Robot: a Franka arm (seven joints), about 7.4 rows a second.
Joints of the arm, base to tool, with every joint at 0 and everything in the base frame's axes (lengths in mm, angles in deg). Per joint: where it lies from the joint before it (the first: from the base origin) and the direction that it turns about. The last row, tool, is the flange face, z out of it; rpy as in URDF.
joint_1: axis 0 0 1 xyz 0.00 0.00 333.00
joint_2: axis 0 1 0 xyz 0.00 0.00 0.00
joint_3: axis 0 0 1 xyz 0.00 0.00 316.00
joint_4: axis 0 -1 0 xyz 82.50 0.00 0.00
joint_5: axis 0 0 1 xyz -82.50 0.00 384.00
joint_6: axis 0 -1 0 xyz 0.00 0.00 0.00
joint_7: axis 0 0 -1 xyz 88.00 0.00 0.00
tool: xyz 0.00 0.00 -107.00 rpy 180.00 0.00 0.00
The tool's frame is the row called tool.
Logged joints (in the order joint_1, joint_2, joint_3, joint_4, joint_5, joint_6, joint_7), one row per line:
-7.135 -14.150 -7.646 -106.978 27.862 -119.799 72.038
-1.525 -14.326 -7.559 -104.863 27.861 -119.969 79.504
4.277 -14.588 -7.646 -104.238 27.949 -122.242 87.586
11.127 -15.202 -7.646 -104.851 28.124 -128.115 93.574
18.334 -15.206 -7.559 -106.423 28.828 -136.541 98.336
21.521 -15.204 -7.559 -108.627 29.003 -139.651 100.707
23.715 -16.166 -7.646 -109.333 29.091 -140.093 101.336
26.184 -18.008 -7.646 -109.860 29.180 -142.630 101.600
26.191 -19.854 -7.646 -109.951 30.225 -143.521 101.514
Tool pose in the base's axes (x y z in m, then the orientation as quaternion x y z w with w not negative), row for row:
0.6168 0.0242 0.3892 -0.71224 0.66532 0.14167 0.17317
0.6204 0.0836 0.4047 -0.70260 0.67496 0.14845 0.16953
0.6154 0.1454 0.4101 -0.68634 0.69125 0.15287 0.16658
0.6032 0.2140 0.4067 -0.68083 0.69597 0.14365 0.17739
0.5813 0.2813 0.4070 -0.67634 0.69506 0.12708 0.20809
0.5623 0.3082 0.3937 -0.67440 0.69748 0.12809 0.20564
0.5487 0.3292 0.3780 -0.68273 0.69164 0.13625 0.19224
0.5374 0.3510 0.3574 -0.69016 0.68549 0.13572 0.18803
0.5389 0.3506 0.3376 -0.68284 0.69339 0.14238 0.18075
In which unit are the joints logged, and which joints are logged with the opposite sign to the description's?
The joints are logged in degrees. Opposite sign: joint_2, joint_3, joint_6.
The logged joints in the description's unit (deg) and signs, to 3 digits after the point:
-7.135 14.150 7.646 -106.978 27.862 119.799 72.038
-1.525 14.326 7.559 -104.863 27.861 119.969 79.504
4.277 14.588 7.646 -104.238 27.949 122.242 87.586
11.127 15.202 7.646 -104.851 28.124 128.115 93.574
18.334 15.206 7.559 -106.423 28.828 136.541 98.336
21.521 15.204 7.559 -108.627 29.003 139.651 100.707
23.715 16.166 7.646 -109.333 29.091 140.093 101.336
26.184 18.008 7.646 -109.860 29.180 142.630 101.600
26.191 19.854 7.646 -109.951 30.225 143.521 101.514

